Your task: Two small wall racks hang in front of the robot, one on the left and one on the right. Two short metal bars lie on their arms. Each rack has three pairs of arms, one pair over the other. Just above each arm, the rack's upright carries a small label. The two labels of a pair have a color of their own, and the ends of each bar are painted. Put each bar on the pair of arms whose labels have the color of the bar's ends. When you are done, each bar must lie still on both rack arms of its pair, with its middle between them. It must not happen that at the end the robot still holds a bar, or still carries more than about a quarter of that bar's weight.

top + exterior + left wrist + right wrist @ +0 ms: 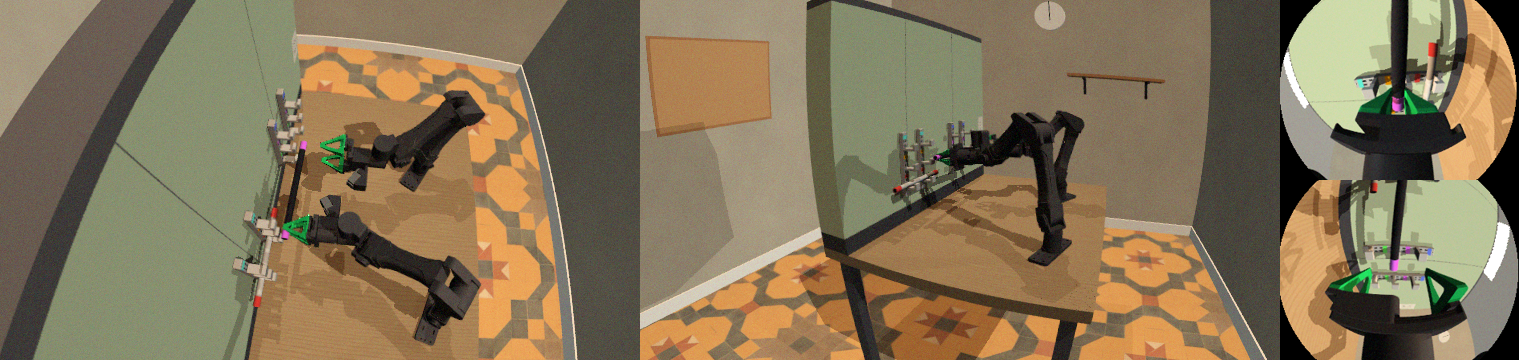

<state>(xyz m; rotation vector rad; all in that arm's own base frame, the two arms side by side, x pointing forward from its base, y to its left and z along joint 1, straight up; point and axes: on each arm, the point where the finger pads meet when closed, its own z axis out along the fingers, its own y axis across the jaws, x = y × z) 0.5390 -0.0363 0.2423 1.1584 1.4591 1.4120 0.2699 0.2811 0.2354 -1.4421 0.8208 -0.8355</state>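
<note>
My right hand is 80 mm short of the bar and 120 mm to the right of it. From my right hand the other things lie so: green wall panel 240 mm ahead, 120 mm to the left, 190 mm above.
My left gripper is now 13 cm to the left of the bar, 2 cm past it and 1 cm above it. The rest, counted from my left hand: green wall panel (18 cm above, 14 cm ahead, 13 cm to the right).
</note>
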